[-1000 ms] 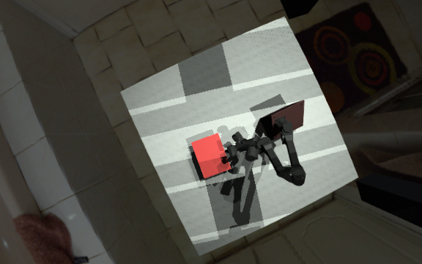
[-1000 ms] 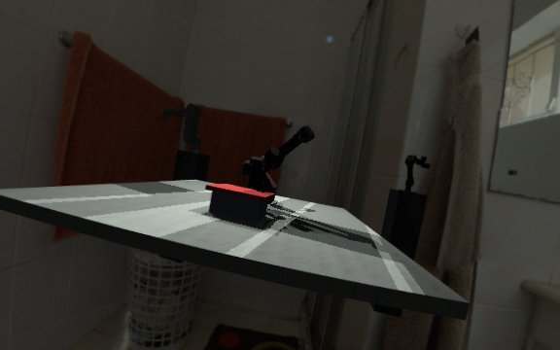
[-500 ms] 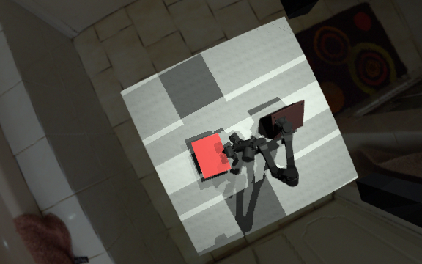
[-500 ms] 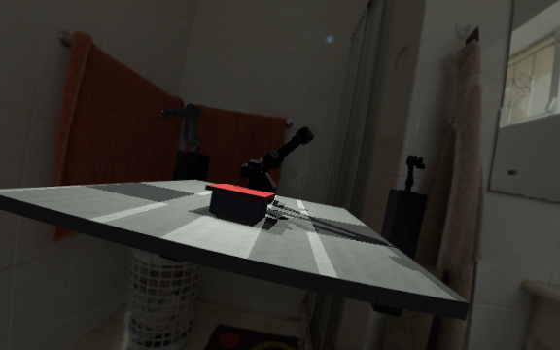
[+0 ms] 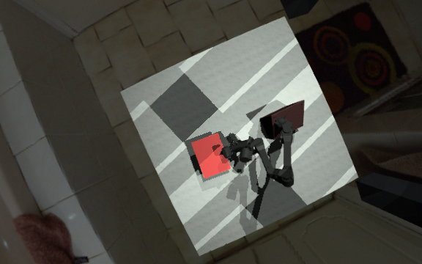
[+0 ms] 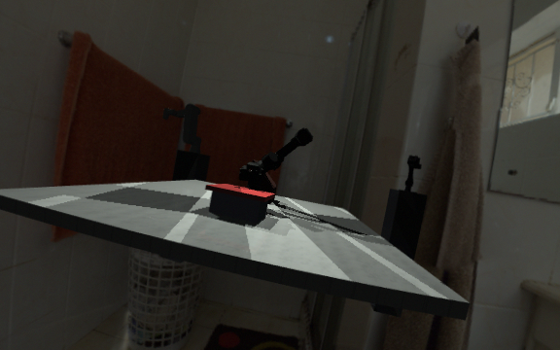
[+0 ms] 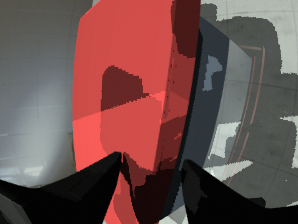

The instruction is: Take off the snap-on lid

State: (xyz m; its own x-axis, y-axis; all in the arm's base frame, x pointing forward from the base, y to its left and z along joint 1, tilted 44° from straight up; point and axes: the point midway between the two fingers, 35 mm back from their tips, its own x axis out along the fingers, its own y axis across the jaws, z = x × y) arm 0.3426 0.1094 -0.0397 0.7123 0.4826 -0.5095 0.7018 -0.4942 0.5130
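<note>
The red lid is 8 cm ahead of my gripper tip and 1 cm above it. The rest, counted from my gripper tip: grey-blue storage box: 8 cm ahead, 4 cm below.
</note>
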